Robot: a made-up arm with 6 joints.
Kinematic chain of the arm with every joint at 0, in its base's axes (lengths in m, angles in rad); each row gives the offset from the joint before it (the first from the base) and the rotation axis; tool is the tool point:
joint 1: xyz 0 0 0.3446 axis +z
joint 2: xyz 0 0 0 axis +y
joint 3: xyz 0 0 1.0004 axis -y
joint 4: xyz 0 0 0 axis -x
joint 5: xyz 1.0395 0 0 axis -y
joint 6: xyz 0 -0.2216 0 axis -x
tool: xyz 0 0 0
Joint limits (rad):
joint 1: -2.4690..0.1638
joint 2: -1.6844..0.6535
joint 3: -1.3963..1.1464
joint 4: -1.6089..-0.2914
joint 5: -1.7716..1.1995
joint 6: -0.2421..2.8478
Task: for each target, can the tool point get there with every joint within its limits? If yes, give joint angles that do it. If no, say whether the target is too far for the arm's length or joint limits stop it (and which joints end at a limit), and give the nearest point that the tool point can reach.
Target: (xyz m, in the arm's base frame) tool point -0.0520 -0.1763 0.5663
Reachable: yes | joints -0.9498 -1.1915 -1.1733 -0.8582 0.3599 1.1289
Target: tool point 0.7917 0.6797 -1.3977
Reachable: no: joint limits stop it (at a limit: joint 1, joint 2, joint 4) | nearest point 0.7153 0.1268 0.0826 | short by 1.582 m
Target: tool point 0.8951 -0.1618 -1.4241
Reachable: no: joint limits stop it (at a limit: joint 2) | nearest point 0.7207 -0.1303 0.0833 | short by 1.518 m
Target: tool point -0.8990 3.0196 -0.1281
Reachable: no: too far | nearest point -0.5637 1.8935 0.6097 | short by 1.387 m
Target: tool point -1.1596 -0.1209 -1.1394
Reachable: no: joint limits stop it (at a limit: joint 1, joint 2, joint 4) | nearest point -0.7400 -0.3180 0.1112 | short by 1.334 m
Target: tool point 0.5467 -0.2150 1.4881
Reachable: yes | joints -0.0699 -0.4740 -0.1014 -0.6508 0.6416 1.2764
